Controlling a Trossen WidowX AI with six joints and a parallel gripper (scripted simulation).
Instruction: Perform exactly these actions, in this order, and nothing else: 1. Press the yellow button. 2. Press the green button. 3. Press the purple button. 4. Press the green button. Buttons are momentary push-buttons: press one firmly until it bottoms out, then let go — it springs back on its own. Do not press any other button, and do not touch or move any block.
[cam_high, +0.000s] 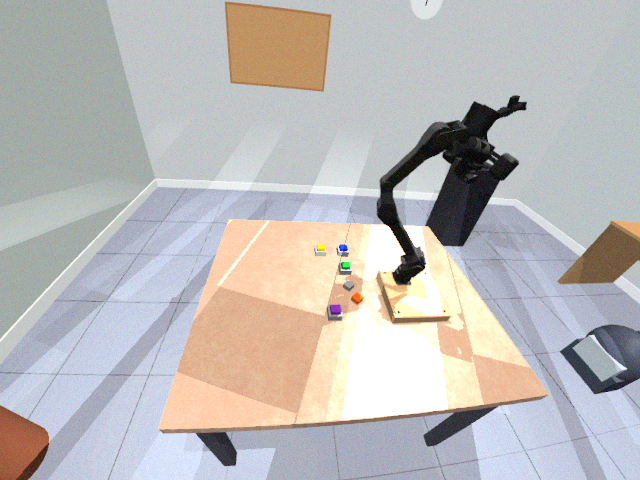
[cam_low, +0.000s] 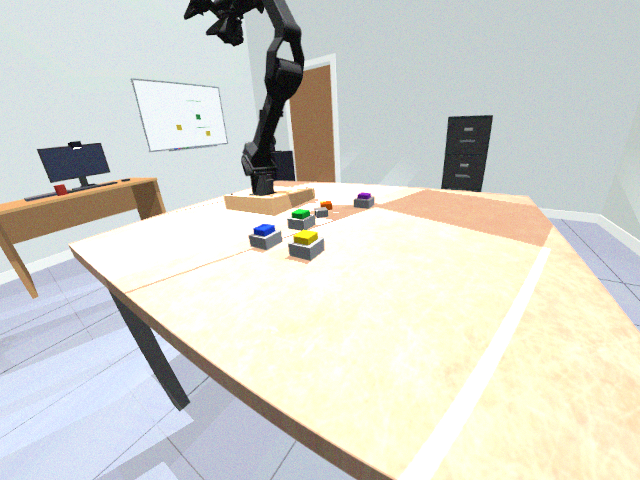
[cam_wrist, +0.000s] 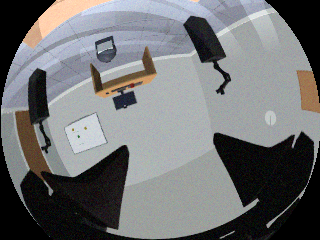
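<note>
The yellow button is 51 cm below my gripper tip, 46 cm ahead of it and 20 cm to the right of it. Round my gripper tip: green button: 51 cm below, 37 cm ahead, 8 cm to the right; blue button: 51 cm below, 36 cm ahead, 20 cm to the right; orange block: 54 cm below, 36 cm ahead, 7 cm to the left.
</note>
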